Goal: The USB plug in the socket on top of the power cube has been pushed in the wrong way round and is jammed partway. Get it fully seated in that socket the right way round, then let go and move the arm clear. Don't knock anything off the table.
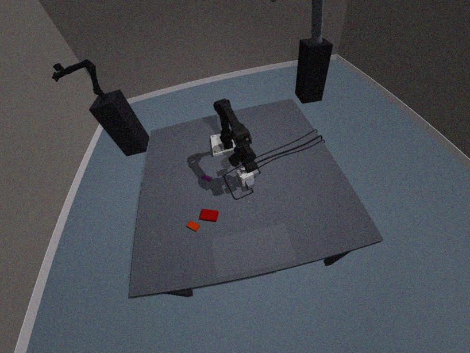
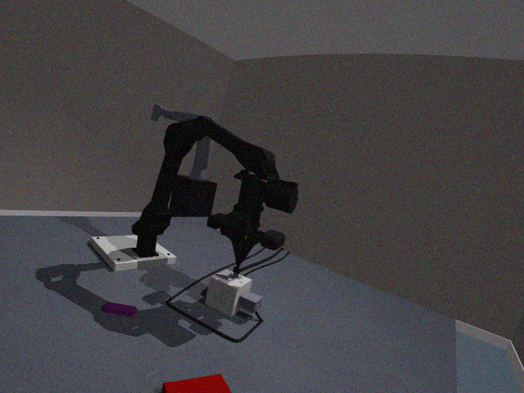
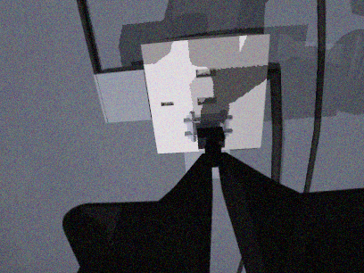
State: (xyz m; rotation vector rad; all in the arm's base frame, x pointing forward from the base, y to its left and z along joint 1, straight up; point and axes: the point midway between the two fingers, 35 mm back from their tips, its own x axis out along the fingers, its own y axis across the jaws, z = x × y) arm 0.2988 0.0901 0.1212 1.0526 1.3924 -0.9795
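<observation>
Now: the dark USB plug 2 cm below my gripper tip. Round my gripper tip: purple piece (27 cm to the right, 11 cm below, 6 cm behind); red block (26 cm to the right, 20 cm ahead, 10 cm below); orange block (36 cm to the right, 25 cm ahead, 11 cm below).
</observation>
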